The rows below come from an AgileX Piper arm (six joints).
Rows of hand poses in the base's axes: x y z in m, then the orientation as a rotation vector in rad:
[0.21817 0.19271 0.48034 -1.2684 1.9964 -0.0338]
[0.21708 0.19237 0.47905 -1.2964 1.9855 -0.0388]
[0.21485 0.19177 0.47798 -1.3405 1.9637 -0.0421]
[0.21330 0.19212 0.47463 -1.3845 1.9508 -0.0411]
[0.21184 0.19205 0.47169 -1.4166 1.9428 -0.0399]
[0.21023 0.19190 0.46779 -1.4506 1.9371 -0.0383]
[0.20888 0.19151 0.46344 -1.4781 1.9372 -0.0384]
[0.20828 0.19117 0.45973 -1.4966 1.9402 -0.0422]
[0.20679 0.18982 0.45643 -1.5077 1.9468 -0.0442]
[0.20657 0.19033 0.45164 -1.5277 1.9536 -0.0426]
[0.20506 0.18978 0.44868 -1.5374 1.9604 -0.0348]
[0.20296 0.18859 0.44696 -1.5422 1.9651 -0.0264]
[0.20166 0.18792 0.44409 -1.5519 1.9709 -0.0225]
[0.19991 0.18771 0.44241 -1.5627 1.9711 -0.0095]
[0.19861 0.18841 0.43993 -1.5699 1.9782 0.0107]
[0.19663 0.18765 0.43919 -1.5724 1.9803 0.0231]
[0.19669 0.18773 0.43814 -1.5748 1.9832 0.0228]
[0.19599 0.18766 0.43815 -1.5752 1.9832 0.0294]
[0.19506 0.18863 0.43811 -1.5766 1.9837 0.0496]
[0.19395 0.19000 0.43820 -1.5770 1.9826 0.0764]
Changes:
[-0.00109 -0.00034 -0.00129 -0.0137 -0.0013 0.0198]
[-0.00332 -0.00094 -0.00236 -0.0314 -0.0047 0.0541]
[-0.00487 -0.00059 -0.00571 -0.0493 0.0010 0.0858]
[-0.00633 -0.00066 -0.00865 -0.0627 0.0068 0.1084]
[-0.00794 -0.00081 -0.01255 -0.0775 0.0155 0.1311]
[-0.00929 -0.00120 -0.01690 -0.0918 0.0259 0.1469]
[-0.00989 -0.00154 -0.02061 -0.1045 0.0338 0.1552]
[-0.01138 -0.00289 -0.02391 -0.1133 0.0424 0.1583]
[-0.01160 -0.00238 -0.02870 -0.1245 0.0560 0.1673]
[-0.01311 -0.00293 -0.03166 -0.1267 0.0678 0.1722]
[-0.01521 -0.00412 -0.03338 -0.1255 0.0764 0.1754]
[-0.01651 -0.00479 -0.03625 -0.1298 0.0861 0.1796]
[-0.01826 -0.00500 -0.03793 -0.1278 0.0953 0.1893]
[-0.01956 -0.00430 -0.04041 -0.1216 0.1111 0.1962]
[-0.02154 -0.00506 -0.04115 -0.1162 0.1184 0.2002]
[-0.02148 -0.00498 -0.04220 -0.1184 0.1214 0.2003]
[-0.02218 -0.00505 -0.04219 -0.1148 0.1241 0.2024]
[-0.02311 -0.00408 -0.04223 -0.1038 0.1328 0.2087]
[-0.02422 -0.00271 -0.04214 -0.0882 0.1426 0.2171]

